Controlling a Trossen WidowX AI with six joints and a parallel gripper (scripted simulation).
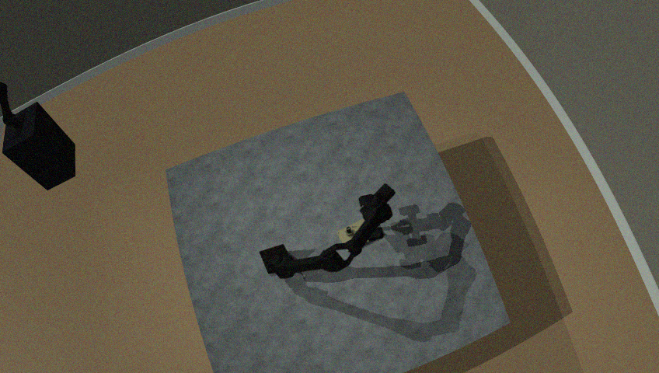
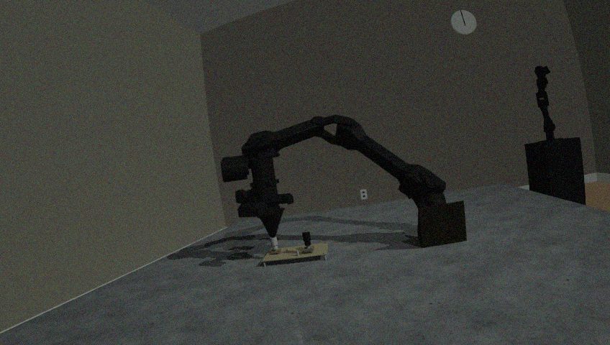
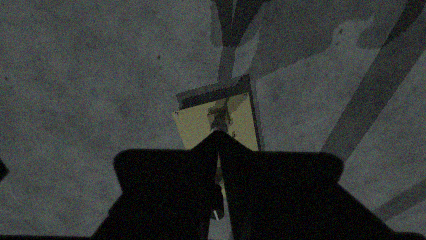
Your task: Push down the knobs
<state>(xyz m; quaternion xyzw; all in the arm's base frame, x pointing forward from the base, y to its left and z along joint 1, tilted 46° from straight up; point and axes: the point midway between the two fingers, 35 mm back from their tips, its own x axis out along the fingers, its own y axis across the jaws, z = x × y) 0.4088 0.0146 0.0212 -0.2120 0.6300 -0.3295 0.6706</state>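
My gripper tip is 1 cm above the light grey knob. From my gripper tip the other things lie so: dark knob 9 cm behind, 2 cm to the left.
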